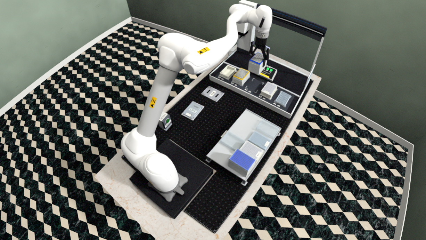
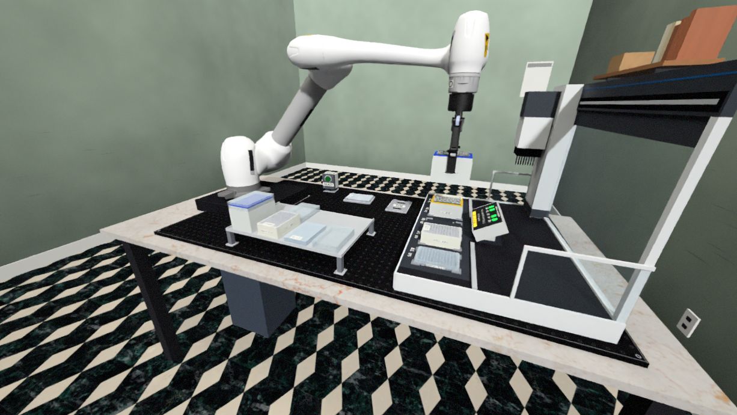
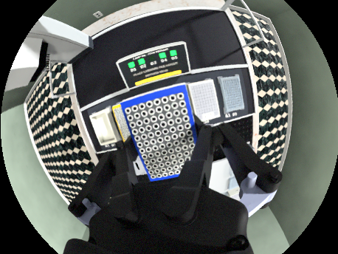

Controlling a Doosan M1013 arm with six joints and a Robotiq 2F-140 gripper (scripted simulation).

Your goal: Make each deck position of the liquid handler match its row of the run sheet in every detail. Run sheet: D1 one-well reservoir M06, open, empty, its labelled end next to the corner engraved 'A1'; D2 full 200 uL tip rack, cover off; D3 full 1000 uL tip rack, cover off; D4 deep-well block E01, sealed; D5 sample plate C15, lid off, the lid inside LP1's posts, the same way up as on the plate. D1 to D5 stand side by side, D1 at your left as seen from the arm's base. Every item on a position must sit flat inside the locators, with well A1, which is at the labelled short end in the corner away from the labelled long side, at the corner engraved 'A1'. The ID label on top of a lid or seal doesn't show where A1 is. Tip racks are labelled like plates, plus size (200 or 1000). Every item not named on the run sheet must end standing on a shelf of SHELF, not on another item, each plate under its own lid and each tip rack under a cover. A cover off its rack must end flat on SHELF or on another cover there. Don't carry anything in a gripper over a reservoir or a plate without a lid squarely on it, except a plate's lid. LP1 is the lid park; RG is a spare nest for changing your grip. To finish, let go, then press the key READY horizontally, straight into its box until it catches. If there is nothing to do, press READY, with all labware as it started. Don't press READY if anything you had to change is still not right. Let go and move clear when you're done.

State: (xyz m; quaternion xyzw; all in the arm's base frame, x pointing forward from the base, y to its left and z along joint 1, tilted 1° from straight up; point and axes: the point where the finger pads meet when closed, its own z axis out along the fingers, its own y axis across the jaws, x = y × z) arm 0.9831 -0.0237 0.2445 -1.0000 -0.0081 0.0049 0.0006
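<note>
My hand is 20 cm above the yellow-rimmed tip rack, 12 cm to the right of it and 1 cm past it. From my hand the other things lie so: white one-well reservoir: 25 cm to the left, 24 cm below; then clear plate: 25 cm to the right, 24 cm below; then blue-rimmed tip rack: 1 cm to the right, 1 cm behind.
</note>
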